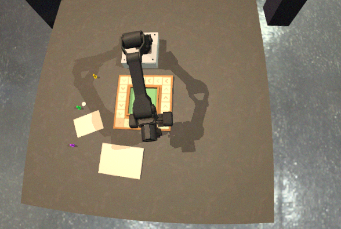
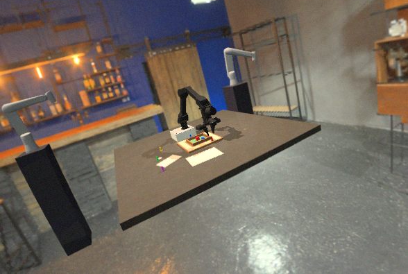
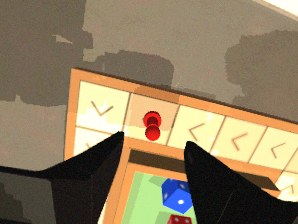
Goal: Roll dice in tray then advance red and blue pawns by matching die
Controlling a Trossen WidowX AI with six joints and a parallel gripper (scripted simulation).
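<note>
Right now the red pawn is 30 mm below my gripper tip. The rest, counted from my gripper tip: green tray (120 mm behind, 60 mm to the right, 50 mm below); white piece (120 mm behind, 380 mm to the right, 60 mm below); blue pawn (240 mm behind, 70 mm to the right, 30 mm below).
</note>
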